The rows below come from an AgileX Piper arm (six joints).
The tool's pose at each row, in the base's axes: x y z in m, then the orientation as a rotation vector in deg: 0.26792, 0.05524, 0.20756, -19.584, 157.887, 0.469; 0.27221, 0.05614, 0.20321, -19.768, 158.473, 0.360; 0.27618, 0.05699, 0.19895, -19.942, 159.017, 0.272; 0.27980, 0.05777, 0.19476, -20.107, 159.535, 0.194; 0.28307, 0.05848, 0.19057, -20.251, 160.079, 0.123; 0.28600, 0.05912, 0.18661, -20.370, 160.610, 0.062; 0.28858, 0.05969, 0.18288, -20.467, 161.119, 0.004; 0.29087, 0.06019, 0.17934, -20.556, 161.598, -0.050
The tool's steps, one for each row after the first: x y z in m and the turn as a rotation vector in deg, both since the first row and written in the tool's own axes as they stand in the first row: -0.00255, 0.00002, 0.00562, -0.012, 0.607, -0.089; -0.00483, 0.00007, 0.01105, -0.033, 1.170, -0.172; -0.00680, 0.00013, 0.01628, -0.057, 1.706, -0.249; -0.00844, 0.00020, 0.02139, -0.086, 2.265, -0.308; -0.00984, 0.00028, 0.02615, -0.117, 2.807, -0.350; -0.01099, 0.00036, 0.03058, -0.145, 3.324, -0.378; -0.01192, 0.00044, 0.03472, -0.172, 3.811, -0.403
